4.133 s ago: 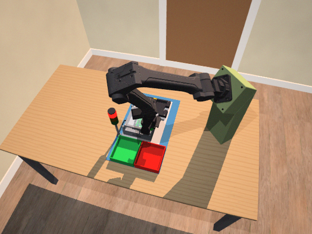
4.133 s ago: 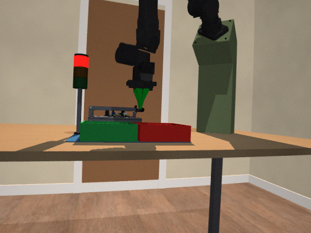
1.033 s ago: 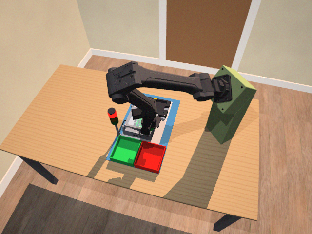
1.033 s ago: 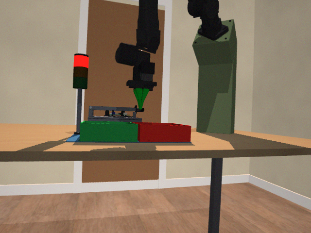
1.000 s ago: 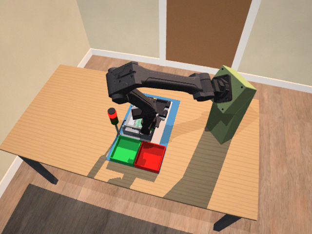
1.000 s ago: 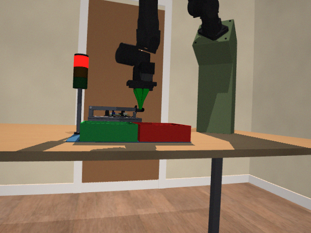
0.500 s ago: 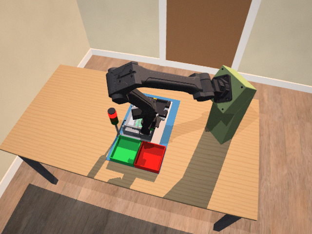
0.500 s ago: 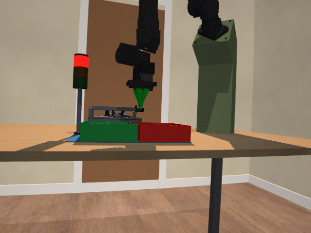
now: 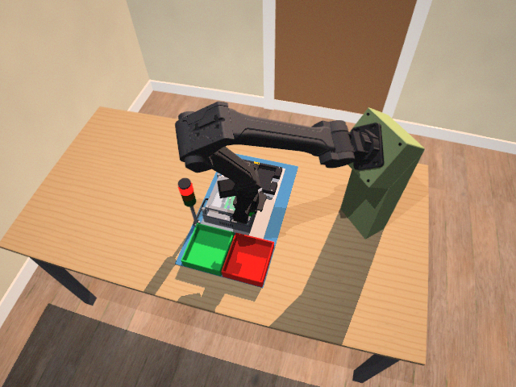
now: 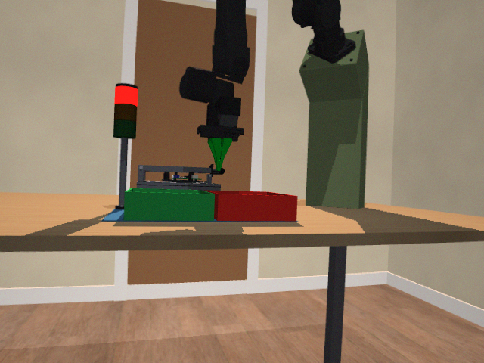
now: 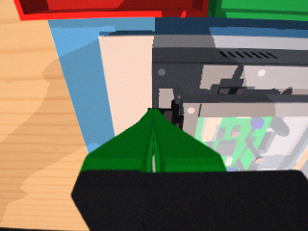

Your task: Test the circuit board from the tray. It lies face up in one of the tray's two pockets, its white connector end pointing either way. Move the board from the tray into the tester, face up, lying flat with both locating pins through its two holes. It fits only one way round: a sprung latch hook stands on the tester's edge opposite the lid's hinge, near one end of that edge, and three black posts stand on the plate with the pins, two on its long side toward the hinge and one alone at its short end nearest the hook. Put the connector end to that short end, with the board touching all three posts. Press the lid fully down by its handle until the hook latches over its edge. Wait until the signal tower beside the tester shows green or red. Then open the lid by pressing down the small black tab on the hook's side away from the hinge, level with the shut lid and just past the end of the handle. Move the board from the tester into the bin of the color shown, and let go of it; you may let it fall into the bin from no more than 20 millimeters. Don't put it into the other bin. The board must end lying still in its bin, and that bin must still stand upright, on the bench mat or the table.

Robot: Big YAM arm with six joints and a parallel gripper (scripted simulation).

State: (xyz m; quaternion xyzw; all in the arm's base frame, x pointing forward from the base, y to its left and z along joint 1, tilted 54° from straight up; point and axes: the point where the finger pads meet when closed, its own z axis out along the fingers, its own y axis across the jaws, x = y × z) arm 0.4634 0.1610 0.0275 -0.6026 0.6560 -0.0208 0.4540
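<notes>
Right now the latch hook is 1 cm below my hand and 1 cm ahead of it. The rest, counted from my hand: tester plate 9 cm ahead, 4 cm to the right, 3 cm below; green circuit board 8 cm ahead, 4 cm to the right, 3 cm below; tester lid 9 cm ahead, 5 cm to the right, 1 cm below.
</notes>
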